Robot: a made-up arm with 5 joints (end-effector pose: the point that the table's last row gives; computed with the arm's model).
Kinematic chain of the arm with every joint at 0, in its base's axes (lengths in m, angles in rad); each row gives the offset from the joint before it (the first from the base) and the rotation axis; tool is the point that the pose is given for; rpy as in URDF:
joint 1: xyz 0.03 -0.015 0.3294 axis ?
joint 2: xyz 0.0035 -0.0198 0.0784 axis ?
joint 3: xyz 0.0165 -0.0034 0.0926 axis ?
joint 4: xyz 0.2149 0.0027 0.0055 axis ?
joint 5: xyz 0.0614 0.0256 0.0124 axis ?
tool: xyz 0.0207 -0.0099 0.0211 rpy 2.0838 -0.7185 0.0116
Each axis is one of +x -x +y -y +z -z.
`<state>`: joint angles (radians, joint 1 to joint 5).
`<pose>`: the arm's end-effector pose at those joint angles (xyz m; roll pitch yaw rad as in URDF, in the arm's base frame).
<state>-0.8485 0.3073 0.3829 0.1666 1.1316</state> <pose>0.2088 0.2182 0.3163 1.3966 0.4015 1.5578</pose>
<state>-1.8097 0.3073 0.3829 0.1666 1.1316</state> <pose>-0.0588 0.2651 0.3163 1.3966 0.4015 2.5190</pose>
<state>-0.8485 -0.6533 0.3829 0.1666 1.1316</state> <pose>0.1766 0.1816 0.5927 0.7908 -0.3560 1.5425</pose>
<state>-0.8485 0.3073 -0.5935 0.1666 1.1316</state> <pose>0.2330 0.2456 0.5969 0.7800 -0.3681 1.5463</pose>
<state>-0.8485 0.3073 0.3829 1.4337 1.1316</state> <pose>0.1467 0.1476 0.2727 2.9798 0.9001 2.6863</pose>
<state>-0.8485 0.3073 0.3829 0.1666 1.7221</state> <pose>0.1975 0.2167 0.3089 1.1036 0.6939 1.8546</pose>
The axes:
joint 1: -z
joint 2: +y
joint 3: +y
joint 4: +y
joint 5: -x

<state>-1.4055 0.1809 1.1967 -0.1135 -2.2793</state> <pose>0.0508 0.0823 0.2051 2.5497 1.0064 -0.4981</pose>
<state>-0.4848 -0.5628 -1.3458 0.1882 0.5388</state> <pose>-0.1113 -0.0810 0.7717 -1.1445 -0.7219 -3.1348</pose>
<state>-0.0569 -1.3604 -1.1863 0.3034 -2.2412</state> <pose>-0.2784 -0.0379 0.6287 0.0967 -0.9961 -1.8018</pose>
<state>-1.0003 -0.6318 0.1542 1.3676 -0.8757</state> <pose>0.1615 0.1577 0.5437 2.6293 0.3208 0.4454</pose>
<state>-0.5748 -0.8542 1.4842 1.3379 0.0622</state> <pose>0.1335 0.0479 0.2700 2.1932 1.2470 0.7315</pose>
